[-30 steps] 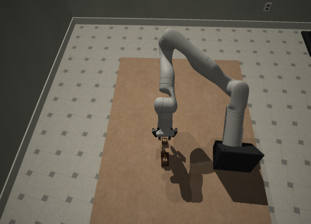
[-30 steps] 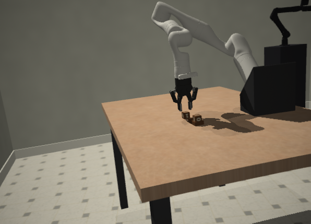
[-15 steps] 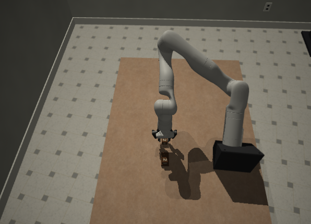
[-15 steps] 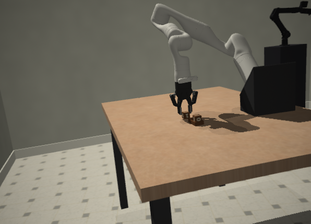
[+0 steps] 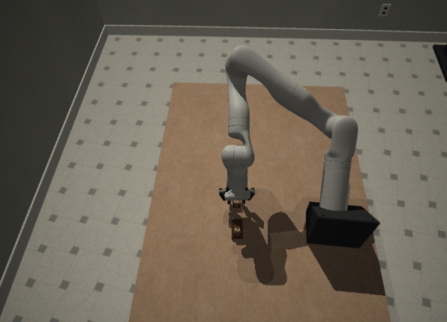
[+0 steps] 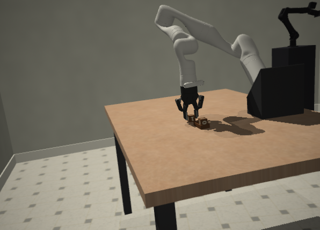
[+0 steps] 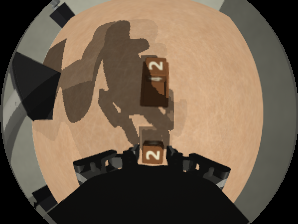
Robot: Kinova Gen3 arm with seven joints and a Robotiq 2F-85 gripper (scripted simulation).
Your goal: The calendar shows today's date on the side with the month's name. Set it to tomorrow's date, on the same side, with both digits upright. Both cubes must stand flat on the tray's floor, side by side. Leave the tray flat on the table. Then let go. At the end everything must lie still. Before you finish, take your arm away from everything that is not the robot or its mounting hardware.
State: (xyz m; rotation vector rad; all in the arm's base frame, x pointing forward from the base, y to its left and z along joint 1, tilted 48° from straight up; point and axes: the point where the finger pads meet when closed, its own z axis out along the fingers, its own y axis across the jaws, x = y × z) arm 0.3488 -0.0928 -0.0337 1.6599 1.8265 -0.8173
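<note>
Right now the tray is 10 mm behind my hand, 110 mm to the left of it and 20 mm below it.
</note>
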